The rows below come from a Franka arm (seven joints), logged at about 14 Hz.
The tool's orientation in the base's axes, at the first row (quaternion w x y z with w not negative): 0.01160 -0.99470 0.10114 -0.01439
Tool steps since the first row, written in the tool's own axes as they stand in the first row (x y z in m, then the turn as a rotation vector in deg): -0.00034 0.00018 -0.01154 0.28 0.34 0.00; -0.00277 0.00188 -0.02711 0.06 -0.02 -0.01; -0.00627 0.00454 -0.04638 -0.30 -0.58 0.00; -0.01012 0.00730 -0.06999 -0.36 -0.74 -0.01; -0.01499 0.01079 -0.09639 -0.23 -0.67 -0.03; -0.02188 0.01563 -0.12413 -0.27 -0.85 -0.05
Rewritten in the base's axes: -0.00073 -0.00034 0.01152 0.21 -0.39 0.00; -0.00393 -0.00183 0.02697 0.06 0.01 0.01; -0.00849 -0.00412 0.04607 -0.18 0.63 0.01; -0.01354 -0.00652 0.06949 -0.20 0.80 0.02; -0.01983 -0.00949 0.09565 -0.09 0.70 0.04; -0.02841 -0.01340 0.12306 -0.10 0.89 0.06
